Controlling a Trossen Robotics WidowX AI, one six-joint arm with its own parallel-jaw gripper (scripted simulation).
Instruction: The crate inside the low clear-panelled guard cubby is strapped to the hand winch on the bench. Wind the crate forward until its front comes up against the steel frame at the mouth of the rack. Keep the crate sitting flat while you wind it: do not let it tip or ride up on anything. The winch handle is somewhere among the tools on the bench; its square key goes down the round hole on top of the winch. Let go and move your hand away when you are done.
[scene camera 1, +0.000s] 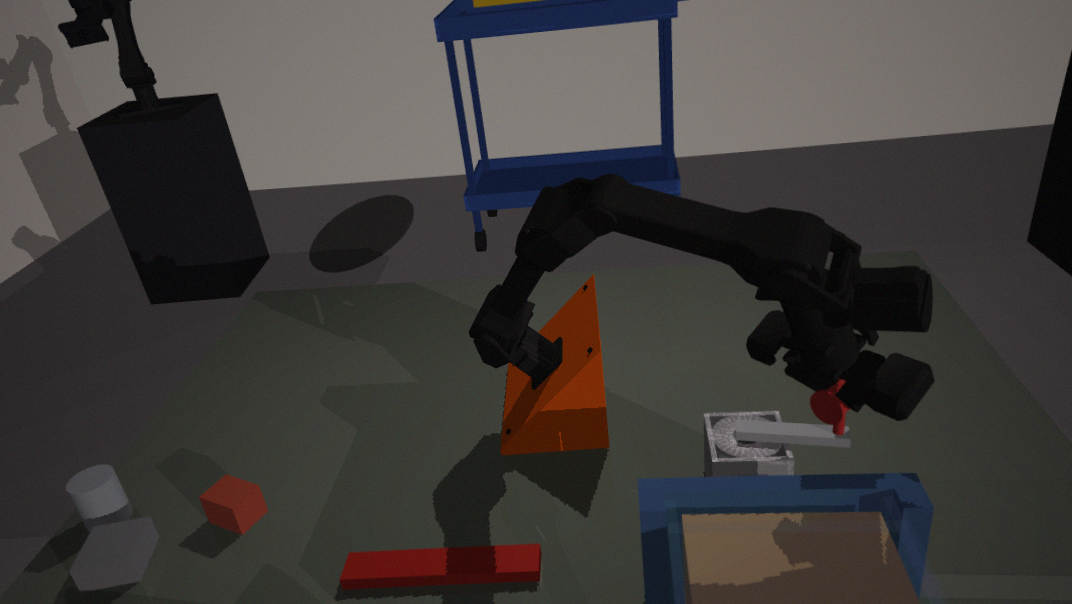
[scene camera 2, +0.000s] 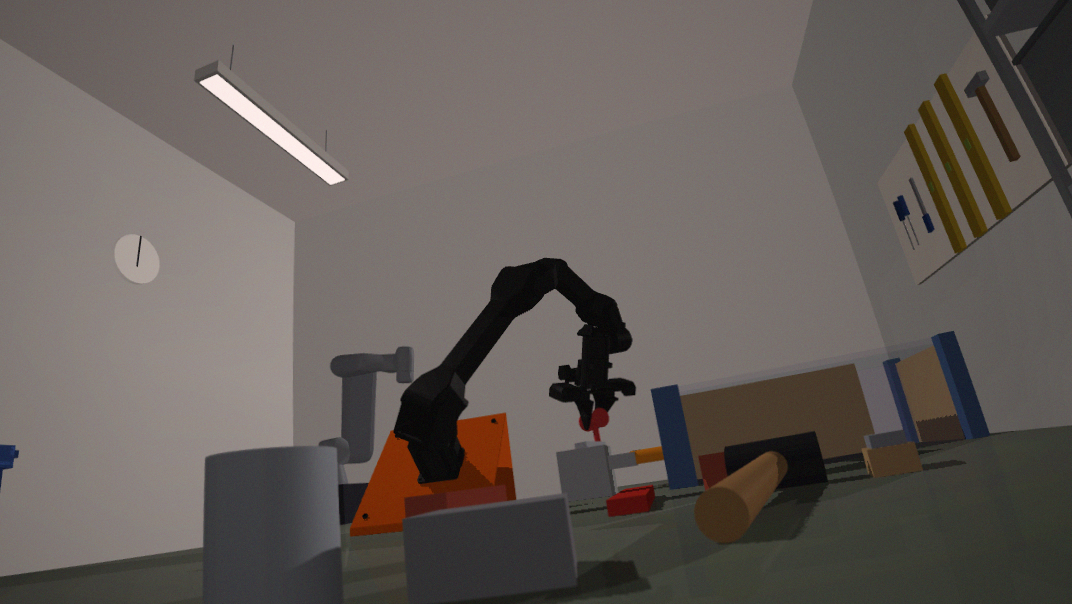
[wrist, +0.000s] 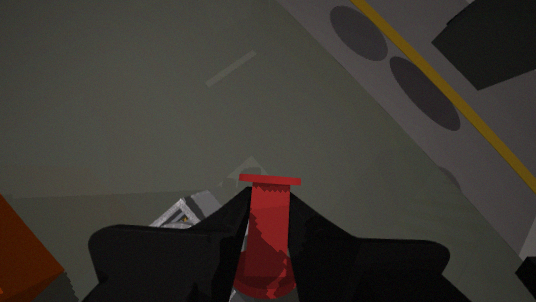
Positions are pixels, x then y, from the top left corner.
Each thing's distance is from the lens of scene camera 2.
my gripper (scene camera 2: 591, 429): 1.17 m
grey block (scene camera 2: 528, 543): 0.24 m
